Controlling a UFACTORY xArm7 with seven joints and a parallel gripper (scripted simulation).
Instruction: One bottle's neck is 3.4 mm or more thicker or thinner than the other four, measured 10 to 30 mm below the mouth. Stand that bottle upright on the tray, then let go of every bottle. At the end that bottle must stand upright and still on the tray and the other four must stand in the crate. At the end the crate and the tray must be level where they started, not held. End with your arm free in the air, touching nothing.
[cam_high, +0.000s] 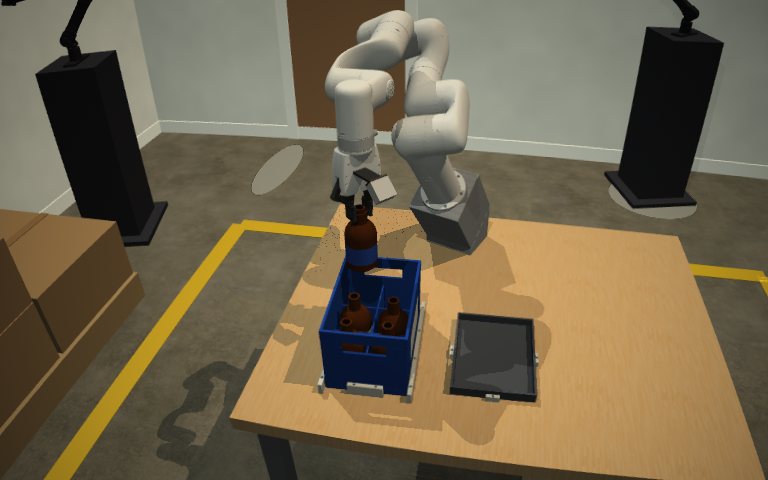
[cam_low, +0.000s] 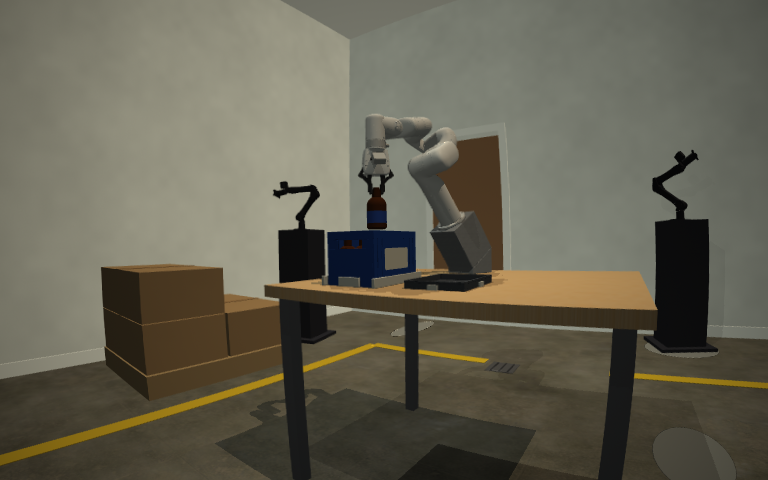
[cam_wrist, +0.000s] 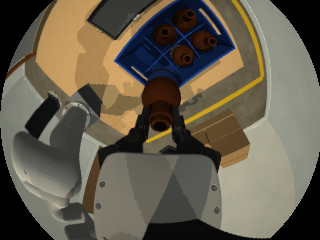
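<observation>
My hand is 70 mm above the brown bottle. From my hand the other things lie so: glass bottle: 250 mm below, 90 mm ahead, 20 mm to the right; then dark tray: 320 mm below, 300 mm to the left, 150 mm ahead; then blue crate: 250 mm below, 90 mm ahead, 20 mm to the left.
</observation>
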